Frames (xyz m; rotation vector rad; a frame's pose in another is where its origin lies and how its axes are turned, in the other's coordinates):
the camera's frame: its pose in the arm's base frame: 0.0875 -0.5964 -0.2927 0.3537 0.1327 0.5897
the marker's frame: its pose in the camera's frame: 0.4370 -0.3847 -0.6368 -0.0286 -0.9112 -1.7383
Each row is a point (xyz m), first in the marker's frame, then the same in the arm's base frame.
Working: the marker's frame: its pose in the arm's base frame: 0.5065 -0.4635 -1.0352 0.3232 -0.4401 -1.2989

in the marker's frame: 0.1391 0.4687 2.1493
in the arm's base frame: -0.1105 -0.4518 1.0809
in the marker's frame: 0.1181 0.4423 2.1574
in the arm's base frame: -0.1412 -0.4378 1.0729
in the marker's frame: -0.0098 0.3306 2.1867
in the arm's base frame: -0.2766 -0.3404 1.0295
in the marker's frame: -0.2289 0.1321 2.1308
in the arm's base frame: -0.4631 -0.1770 0.8590
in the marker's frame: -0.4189 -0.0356 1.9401
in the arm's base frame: -0.5520 -0.0363 0.5890
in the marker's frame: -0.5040 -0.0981 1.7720
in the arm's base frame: -0.5409 0.0285 0.4017
